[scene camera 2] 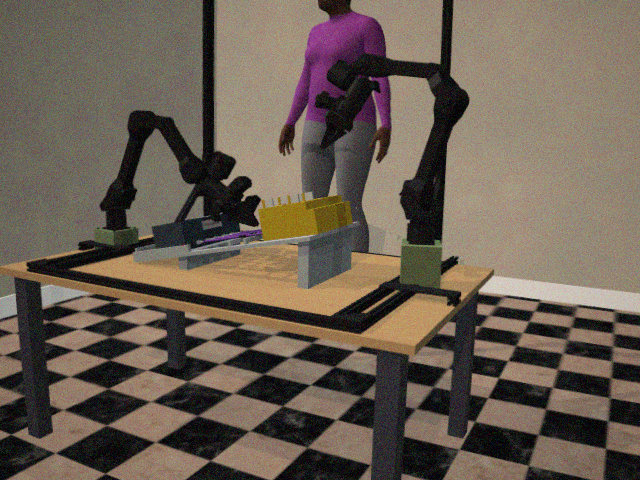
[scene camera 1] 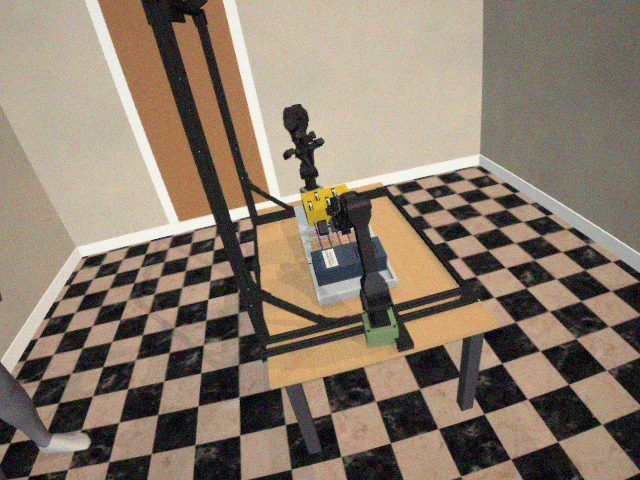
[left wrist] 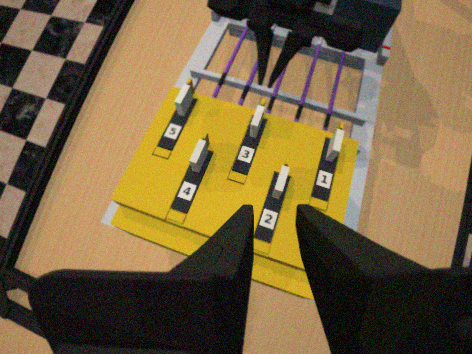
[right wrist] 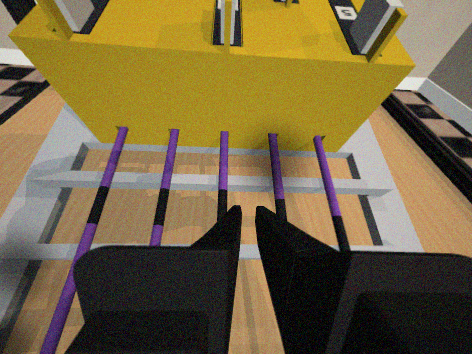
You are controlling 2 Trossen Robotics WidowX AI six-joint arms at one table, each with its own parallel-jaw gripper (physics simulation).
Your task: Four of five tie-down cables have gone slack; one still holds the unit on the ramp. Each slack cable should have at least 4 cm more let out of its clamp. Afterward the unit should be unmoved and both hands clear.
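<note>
A yellow clamp block [scene camera 1: 323, 202] [scene camera 2: 304, 219] [left wrist: 147, 182] [right wrist: 234, 88] sits at the high end of the grey ramp [scene camera 1: 347, 291] [scene camera 2: 323, 257]. It carries five numbered clamps with white levers. Purple cables [scene camera 1: 329, 240] [scene camera 2: 232, 235] [left wrist: 310, 70] [right wrist: 223, 158] with black bands run from it to the dark blue unit [scene camera 1: 347, 262] [scene camera 2: 182, 230] [left wrist: 368, 21]. My left gripper [scene camera 1: 303, 150] [scene camera 2: 328, 138] [left wrist: 274, 214] hangs high over clamp 2's lever [left wrist: 281, 180], nearly shut and empty. My right gripper [scene camera 1: 323, 226] [scene camera 2: 253, 210] [left wrist: 264, 86] [right wrist: 247, 213] is shut low over the cables, beside the middle one.
A black frame [scene camera 1: 199, 143] stands at the table's side and black rails [scene camera 2: 366, 310] run along the wooden table top [scene camera 1: 413, 267]. A person in a purple top [scene camera 2: 339, 71] stands behind the table. Green arm bases [scene camera 1: 380, 329] [scene camera 2: 420, 264] sit at both ends.
</note>
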